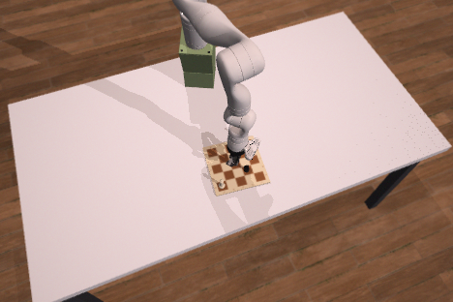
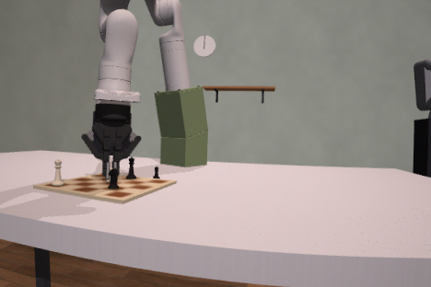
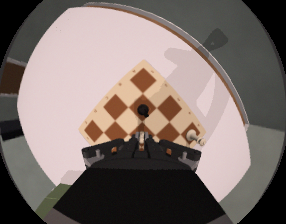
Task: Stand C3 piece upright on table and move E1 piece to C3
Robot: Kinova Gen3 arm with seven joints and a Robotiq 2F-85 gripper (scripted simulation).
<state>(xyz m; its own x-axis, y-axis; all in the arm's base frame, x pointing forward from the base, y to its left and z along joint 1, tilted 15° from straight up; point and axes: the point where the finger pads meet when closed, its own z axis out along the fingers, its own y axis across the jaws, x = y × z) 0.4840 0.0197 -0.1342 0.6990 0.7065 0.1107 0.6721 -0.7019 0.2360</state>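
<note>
The white pawn is 1 cm below my hand. Round my hand: black pawn 14 cm behind, 4 cm to the left, 2 cm below; then black piece 8 cm behind; then chessboard 3 cm below.
</note>
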